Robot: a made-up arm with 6 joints.
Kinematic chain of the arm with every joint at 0, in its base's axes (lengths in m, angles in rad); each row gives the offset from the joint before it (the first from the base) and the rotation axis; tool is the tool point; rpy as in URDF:
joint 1: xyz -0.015 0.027 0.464 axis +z
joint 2: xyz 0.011 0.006 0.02 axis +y
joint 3: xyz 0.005 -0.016 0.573 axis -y
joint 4: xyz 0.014 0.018 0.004 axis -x
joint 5: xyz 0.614 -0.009 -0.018 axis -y
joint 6: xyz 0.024 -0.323 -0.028 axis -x
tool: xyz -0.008 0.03 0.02 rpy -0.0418 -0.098 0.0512
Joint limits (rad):
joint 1: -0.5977..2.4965
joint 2: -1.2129..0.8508
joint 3: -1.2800..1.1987
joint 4: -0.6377..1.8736
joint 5: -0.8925..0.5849
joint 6: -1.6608..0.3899
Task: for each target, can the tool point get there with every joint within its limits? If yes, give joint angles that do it. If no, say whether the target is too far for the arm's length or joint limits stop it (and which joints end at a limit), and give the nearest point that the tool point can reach.
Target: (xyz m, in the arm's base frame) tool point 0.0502 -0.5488 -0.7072
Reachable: no: joint limits stop it (at a limit: joint 1, joint 2, joint 6) | nearest point 0.2192 -0.3658 0.1496 | short by 0.892 m
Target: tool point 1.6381 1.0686 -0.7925
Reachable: no: too far | nearest point 0.7825 0.5295 0.3138 | short by 1.499 m
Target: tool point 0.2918 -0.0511 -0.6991
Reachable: no: joint limits stop it (at a limit: joint 2, joint 3, joint 6) | nearest point 0.3797 -0.0735 0.1217 | short by 0.826 m
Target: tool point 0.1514 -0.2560 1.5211
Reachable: yes | joints 1.0003 -0.7253 0.5064 0.0826 -0.0882 0.1564
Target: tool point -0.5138 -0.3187 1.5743
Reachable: yes | joints 0.5814 -0.8230 0.5551 1.5491 -0.3284 -0.8480
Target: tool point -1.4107 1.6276 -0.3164
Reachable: no: too far | nearest point -0.7046 0.8179 0.4353 | short by 1.311 m
